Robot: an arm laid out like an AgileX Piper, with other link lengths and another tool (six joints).
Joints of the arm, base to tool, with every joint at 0 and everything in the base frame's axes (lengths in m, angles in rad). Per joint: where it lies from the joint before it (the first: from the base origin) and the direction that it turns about. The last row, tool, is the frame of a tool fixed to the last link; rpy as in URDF.
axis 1: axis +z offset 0 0 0.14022
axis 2: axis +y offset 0 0 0
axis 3: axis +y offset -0.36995 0 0.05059
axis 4: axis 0.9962 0 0.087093 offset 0.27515 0 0.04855
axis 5: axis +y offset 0 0 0
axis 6: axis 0.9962 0 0.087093 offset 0.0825 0 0.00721
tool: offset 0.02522 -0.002 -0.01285 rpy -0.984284 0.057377 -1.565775
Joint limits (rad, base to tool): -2.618..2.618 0..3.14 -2.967..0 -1.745..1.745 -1.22..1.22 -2.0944..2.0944
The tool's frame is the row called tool.
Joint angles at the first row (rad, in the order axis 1, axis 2, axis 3, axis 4, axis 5, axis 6):
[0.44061 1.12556 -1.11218 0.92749 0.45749 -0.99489]
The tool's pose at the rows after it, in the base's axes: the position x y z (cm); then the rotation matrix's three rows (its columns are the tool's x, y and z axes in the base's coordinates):
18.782 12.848 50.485; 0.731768 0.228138 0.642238; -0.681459 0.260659 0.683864; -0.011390 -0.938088 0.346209
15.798 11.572 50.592; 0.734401 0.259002 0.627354; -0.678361 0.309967 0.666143; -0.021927 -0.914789 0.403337
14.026 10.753 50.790; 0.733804 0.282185 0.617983; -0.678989 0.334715 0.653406; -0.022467 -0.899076 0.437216
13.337 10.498 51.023; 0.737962 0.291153 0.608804; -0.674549 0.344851 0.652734; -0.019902 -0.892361 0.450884
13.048 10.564 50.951; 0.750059 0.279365 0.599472; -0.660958 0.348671 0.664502; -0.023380 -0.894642 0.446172
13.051 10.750 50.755; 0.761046 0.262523 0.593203; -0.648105 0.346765 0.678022; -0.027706 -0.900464 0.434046
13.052 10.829 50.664; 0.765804 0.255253 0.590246; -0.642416 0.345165 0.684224; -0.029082 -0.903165 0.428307
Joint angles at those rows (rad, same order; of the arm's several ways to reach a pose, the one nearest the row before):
[0.44062 1.03031 -1.04146 1.00444 0.45239 -1.05973]
[0.44064 0.93595 -0.98375 1.06633 0.44317 -1.09186]
[0.44066 0.87944 -0.95911 1.08125 0.43854 -1.09280]
[0.44061 0.85994 -0.95668 1.08691 0.44402 -1.09428]
[0.44057 0.85575 -0.95509 1.09243 0.46388 -1.09538]
[0.44068 0.86022 -0.95423 1.09434 0.48310 -1.09563]
[0.44068 0.86220 -0.95385 1.09435 0.49179 -1.09565]

